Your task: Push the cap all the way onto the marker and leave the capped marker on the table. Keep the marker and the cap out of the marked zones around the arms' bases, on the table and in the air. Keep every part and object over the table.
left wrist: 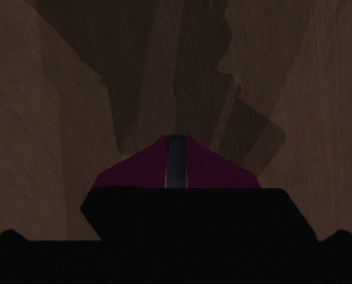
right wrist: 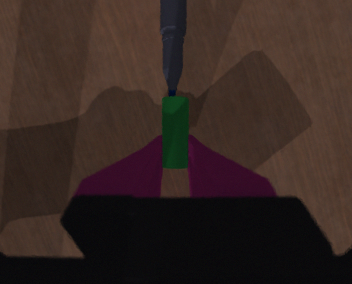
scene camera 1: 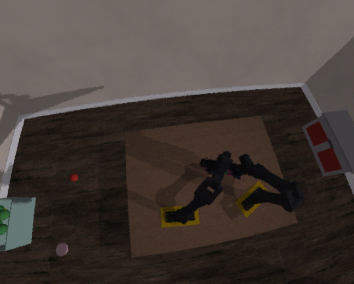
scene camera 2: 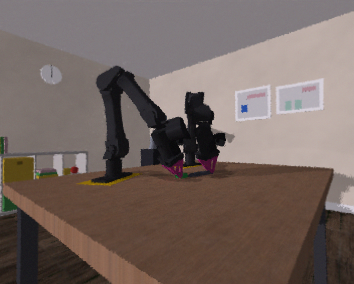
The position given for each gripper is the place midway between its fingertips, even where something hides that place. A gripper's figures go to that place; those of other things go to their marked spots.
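Labels:
There's a dark marker point(left wrist: 176, 144) that's 12 cm from the lens, and the left gripper point(left wrist: 176, 141) is at 13 cm from the lens.

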